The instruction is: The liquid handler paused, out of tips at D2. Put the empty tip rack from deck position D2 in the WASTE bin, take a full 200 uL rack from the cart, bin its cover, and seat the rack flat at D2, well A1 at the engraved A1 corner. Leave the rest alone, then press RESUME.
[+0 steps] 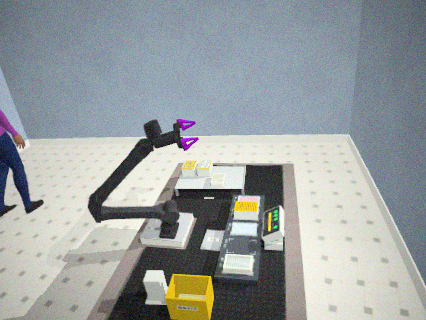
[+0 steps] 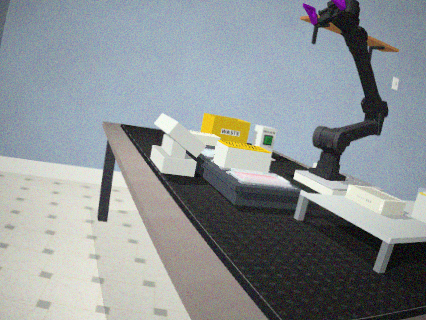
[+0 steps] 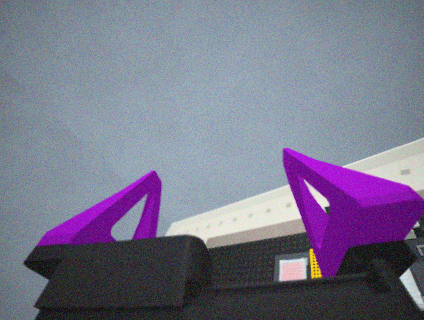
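Seen in the pictures: gripper, between the fingertips: (image 1: 197, 130) (image 3: 217, 166); arm's base, origin of its link: (image 1: 169, 230) (image 2: 326, 176).
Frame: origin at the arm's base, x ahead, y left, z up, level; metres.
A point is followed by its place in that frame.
My gripper (image 1: 196, 131) @(x 0.219, y 0.026, z 0.571 m) (image 2: 323, 7) (image 3: 217, 166) @(x 0.219, y 0.026, z 0.571 m) is open and empty, high above the table near the cart side. A white rack with an orange-yellow perforated top (image 1: 246, 206) @(x 0.419, y 0.113, z 0.079 m) (image 2: 242, 156) @(x 0.440, y 0.158, z 0.057 m) (image 3: 315, 265) @(x 0.428, y 0.143, z 0.078 m) sits at D2, beside the pink plate (image 1: 248, 199) @(x 0.426, y 0.240, z 0.034 m) (image 2: 257, 177) @(x 0.451, y 0.266, z 0.031 m) (image 3: 292, 269) @(x 0.457, y 0.236, z 0.026 m); its A1 corner is too small to read. On the grey-white cart (image 1: 232, 186) @(x 0.322, y 0.389, z 0.030 m) (image 2: 360, 217) @(x 0.356, y 0.526, z 0.030 m) stand a yellow-topped rack (image 1: 189, 168) @(x 0.025, y 0.521, z 0.096 m), a paler-topped rack (image 1: 204, 168) @(x 0.129, y 0.518, z 0.094 m) and a low cream box (image 1: 218, 180) @(x 0.232, y 0.417, z 0.060 m) (image 2: 375, 200) @(x 0.268, y 0.479, z 0.054 m). The yellow WASTE bin (image 1: 190, 309) @(x 0.217, y -0.506, z 0.050 m) (image 2: 225, 127) @(x 0.234, y -0.387, z 0.071 m) holds something pale. The RESUME box (image 1: 155, 287) @(x 0.056, y -0.423, z 0.065 m) (image 2: 265, 135) @(x 0.056, y -0.358, z 0.065 m) has a green button.
The dark deck (image 1: 240, 248) @(x 0.393, y -0.142, z 0.018 m) (image 2: 240, 192) @(x 0.502, y 0.293, z 0.000 m) also carries a pale plate (image 1: 244, 229) @(x 0.409, y -0.017, z 0.029 m) and a white rack (image 1: 238, 264) @(x 0.389, y -0.257, z 0.033 m). A tilted display (image 1: 273, 222) @(x 0.555, y -0.035, z 0.089 m) (image 2: 175, 135) @(x 0.597, y 0.079, z 0.075 m) stands beside it. A flat grey square (image 1: 212, 240) @(x 0.240, y -0.044, z -0.024 m) lies near the arm's base. A person (image 1: 15, 162) is at the far left.
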